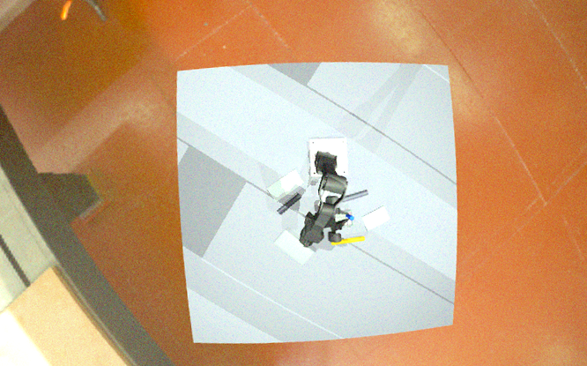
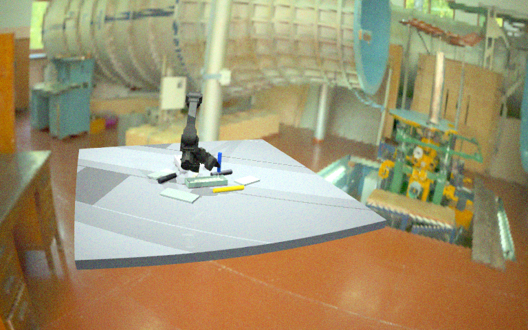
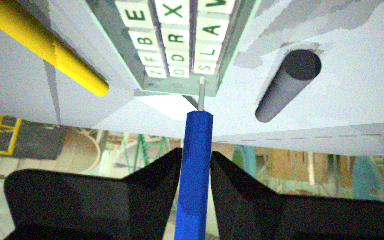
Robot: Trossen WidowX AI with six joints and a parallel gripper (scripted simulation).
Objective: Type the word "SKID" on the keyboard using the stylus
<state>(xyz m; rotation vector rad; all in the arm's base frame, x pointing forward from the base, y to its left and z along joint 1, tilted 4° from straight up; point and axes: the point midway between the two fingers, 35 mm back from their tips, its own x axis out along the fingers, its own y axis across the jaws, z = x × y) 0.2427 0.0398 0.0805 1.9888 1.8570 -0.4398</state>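
Now: the white stick 90 mm behind my gripper tip, 80 mm to the right of it and 70 mm below it. Round my gripper tip: blue stylus: 10 mm below; yellow cylinder: 120 mm ahead, 70 mm below; card: 40 mm ahead, 140 mm to the left, 70 mm below.
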